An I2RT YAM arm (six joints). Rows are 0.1 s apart.
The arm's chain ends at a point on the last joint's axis. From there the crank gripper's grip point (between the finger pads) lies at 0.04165 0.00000 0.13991 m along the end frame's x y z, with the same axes.
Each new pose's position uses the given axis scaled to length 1; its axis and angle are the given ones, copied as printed.
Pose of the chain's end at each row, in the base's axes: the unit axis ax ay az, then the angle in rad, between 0 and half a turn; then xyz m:
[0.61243 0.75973 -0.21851 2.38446 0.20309 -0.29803 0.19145]
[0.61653 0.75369 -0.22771 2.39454 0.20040 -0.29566 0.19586]
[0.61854 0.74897 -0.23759 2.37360 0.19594 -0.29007 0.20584]
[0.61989 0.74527 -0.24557 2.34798 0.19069 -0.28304 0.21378]
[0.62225 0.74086 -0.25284 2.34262 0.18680 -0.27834 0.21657]
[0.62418 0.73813 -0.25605 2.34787 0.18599 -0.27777 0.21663]
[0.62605 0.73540 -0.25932 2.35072 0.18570 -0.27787 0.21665]
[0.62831 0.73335 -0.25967 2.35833 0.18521 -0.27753 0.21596]
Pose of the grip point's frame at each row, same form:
[0.61243 0.75973 -0.21851 2.38446 0.24047 -0.36978 0.06994]
[0.61653 0.75369 -0.22771 2.39454 0.23489 -0.36879 0.07432]
[0.61854 0.74897 -0.23759 2.37360 0.23082 -0.36669 0.08659]
[0.61989 0.74527 -0.24557 2.34798 0.22681 -0.36299 0.09710]
[0.62225 0.74086 -0.25284 2.34262 0.22204 -0.36017 0.10094]
[0.62418 0.73813 -0.25605 2.34787 0.21998 -0.35998 0.10089]
[0.62605 0.73540 -0.25932 2.35072 0.21868 -0.36061 0.10099]
[0.62831 0.73335 -0.25967 2.35833 0.21718 -0.35992 0.09977]

